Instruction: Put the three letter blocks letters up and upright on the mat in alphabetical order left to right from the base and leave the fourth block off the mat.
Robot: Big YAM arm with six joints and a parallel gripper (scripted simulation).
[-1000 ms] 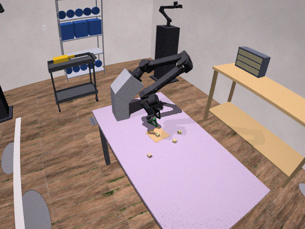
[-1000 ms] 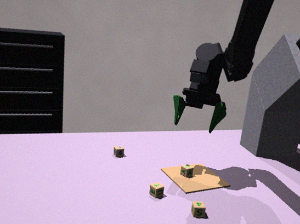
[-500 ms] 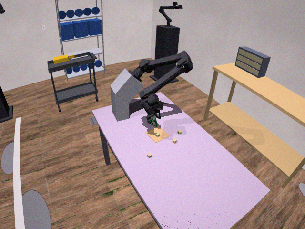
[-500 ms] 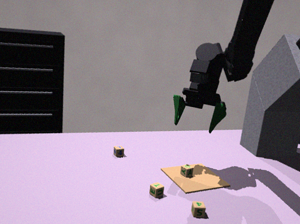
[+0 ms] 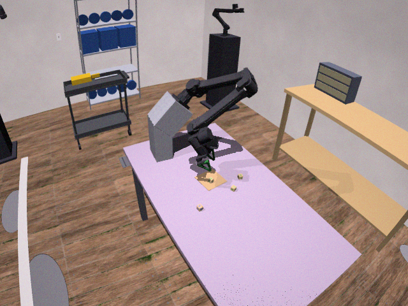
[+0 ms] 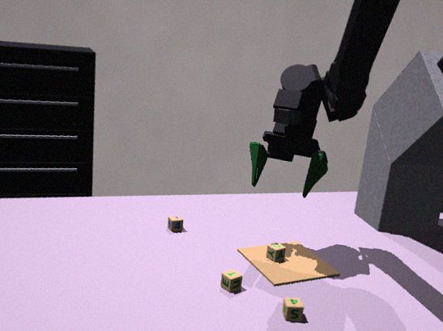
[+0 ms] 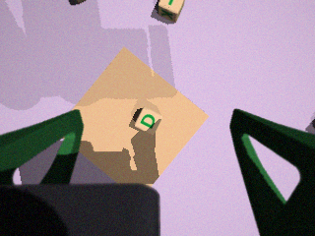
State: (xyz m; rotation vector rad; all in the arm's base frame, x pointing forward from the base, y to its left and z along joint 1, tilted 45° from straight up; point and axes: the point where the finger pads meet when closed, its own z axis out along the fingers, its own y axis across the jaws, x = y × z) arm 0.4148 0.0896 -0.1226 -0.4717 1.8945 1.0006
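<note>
Right now my hand is 10 mm past the D block, 10 mm to the right of it and 130 mm above it. The rest, counted from my hand: T block (120 mm ahead, 80 mm to the left, 130 mm below); L block (140 mm ahead, 160 mm to the right, 130 mm below); tan mat (20 mm behind, 20 mm to the left, 140 mm below).
</note>
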